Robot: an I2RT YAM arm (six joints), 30 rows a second.
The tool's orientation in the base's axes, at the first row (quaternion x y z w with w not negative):
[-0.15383, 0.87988, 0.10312, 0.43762]
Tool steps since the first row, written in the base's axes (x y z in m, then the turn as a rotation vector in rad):
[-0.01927, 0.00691, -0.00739, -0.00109, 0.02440, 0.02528]
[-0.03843, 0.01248, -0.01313, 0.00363, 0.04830, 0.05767]
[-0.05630, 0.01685, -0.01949, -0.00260, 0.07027, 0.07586]
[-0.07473, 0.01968, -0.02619, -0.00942, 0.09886, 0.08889]
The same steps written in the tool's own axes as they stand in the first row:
[0.01566, 0.01305, -0.00764, -0.02405, 0.02430, -0.00815]
[0.03017, 0.02488, -0.01661, -0.05703, 0.04638, -0.01641]
[0.04466, 0.03510, -0.02463, -0.07203, 0.06994, -0.02490]
[0.06002, 0.04408, -0.03336, -0.08375, 0.09964, -0.02866]

